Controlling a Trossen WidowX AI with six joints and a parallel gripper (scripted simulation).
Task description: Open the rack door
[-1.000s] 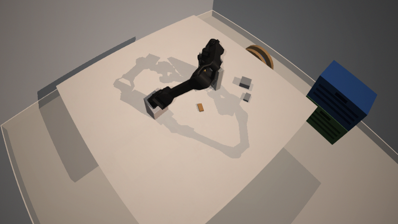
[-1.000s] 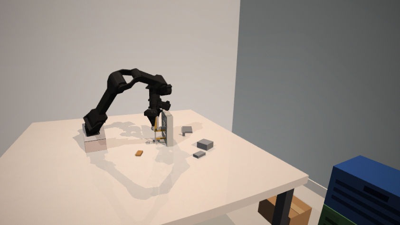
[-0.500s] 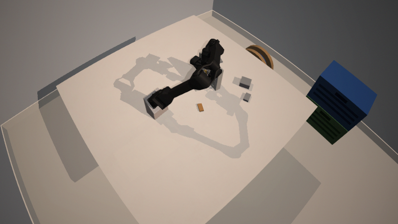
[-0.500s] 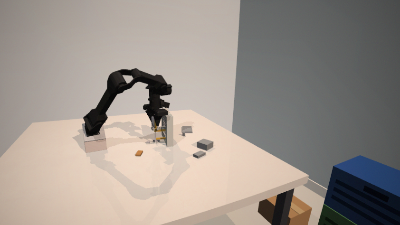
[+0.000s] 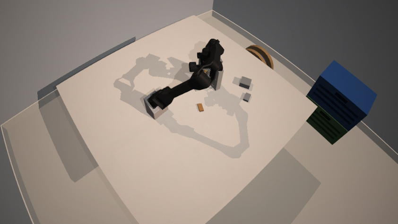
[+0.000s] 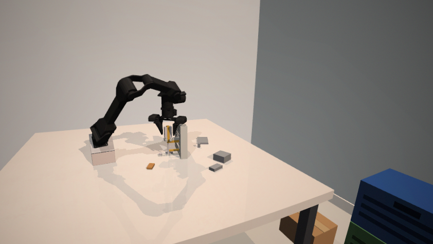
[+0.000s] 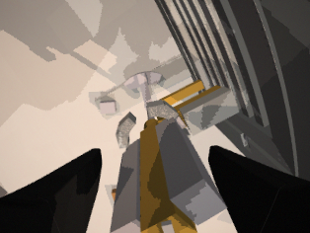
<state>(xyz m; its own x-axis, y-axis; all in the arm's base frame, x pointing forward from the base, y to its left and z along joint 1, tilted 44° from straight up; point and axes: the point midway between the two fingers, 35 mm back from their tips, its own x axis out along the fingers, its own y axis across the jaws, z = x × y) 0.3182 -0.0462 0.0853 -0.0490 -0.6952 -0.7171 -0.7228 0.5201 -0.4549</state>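
My gripper tip is now 1 cm to the right of the upright handle and 1 cm above it. The rest, counted from my gripper tip: small orange block (12 cm behind, 11 cm below, 8 cm to the right).
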